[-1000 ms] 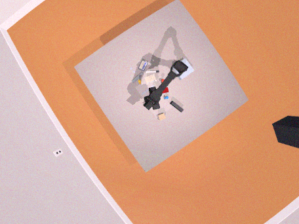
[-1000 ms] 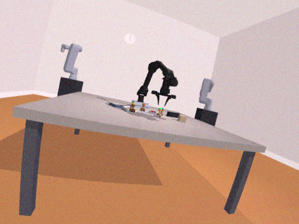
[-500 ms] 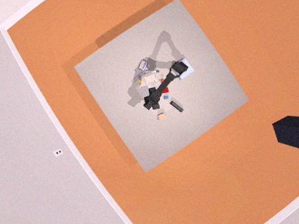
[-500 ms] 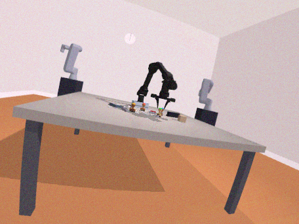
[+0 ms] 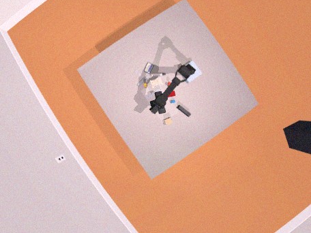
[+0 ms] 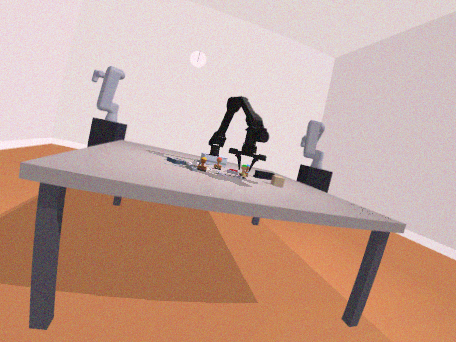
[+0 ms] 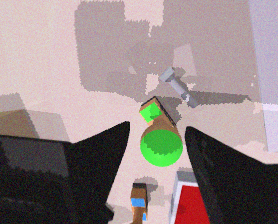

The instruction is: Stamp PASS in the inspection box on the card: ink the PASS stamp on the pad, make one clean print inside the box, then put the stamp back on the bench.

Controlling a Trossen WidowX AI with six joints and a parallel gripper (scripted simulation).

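Right now my gripper tip is 1 cm above the green-topped PASS stamp. The rest, counted from my gripper tip: red ink pad: 13 cm behind, 4 cm to the right, 3 cm below; then blue-knobbed stamp: 12 cm behind, 4 cm to the left, 2 cm below; then small grey piece: 3 cm below, 3 cm ahead, 2 cm to the right.
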